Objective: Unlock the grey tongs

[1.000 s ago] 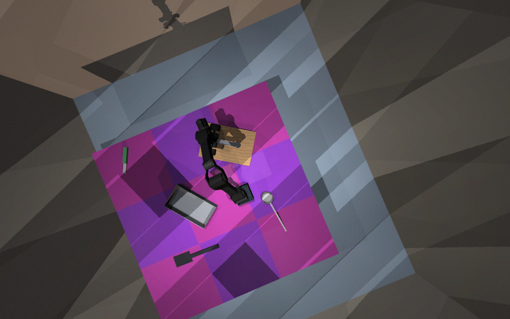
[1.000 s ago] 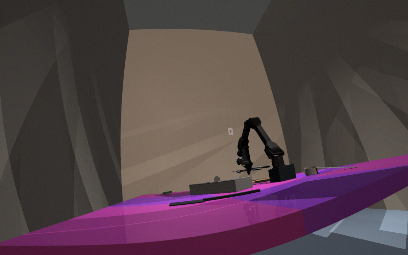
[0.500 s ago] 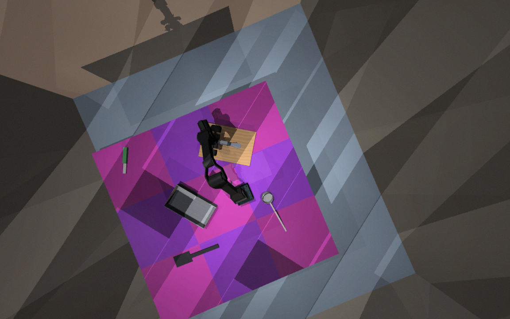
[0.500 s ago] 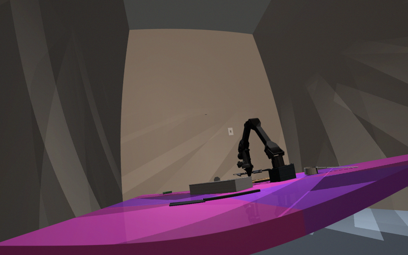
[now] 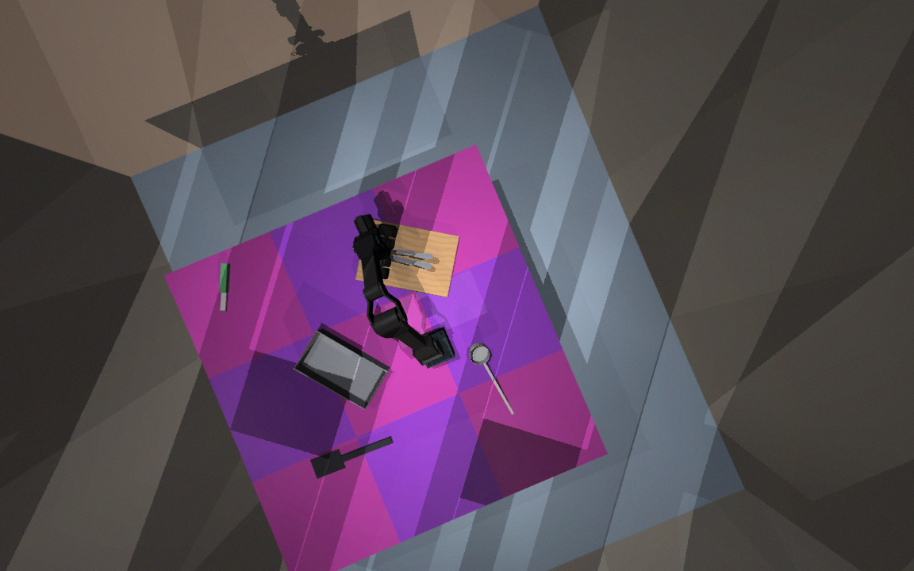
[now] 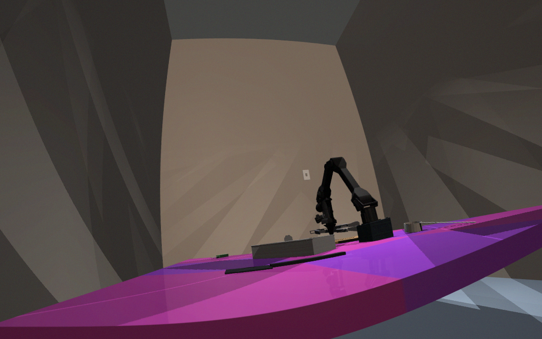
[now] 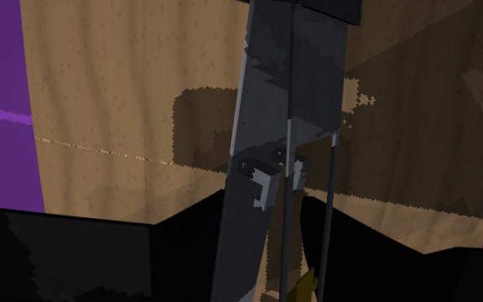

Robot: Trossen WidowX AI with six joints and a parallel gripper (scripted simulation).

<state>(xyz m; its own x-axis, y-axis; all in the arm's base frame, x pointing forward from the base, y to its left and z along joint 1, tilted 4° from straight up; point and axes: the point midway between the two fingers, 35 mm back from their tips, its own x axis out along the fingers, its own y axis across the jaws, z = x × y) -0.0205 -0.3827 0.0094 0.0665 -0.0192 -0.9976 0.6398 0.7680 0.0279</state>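
Right now my gripper tip is 1 cm past the yellow lock piece and 4 cm below it. Also, from my gripper tip: roasting tin (36 cm ahead, 29 cm to the left, 2 cm below); then wooden board (5 cm behind, 4 cm to the left, 4 cm below); then black spatula (52 cm ahead, 60 cm to the left, 4 cm below).
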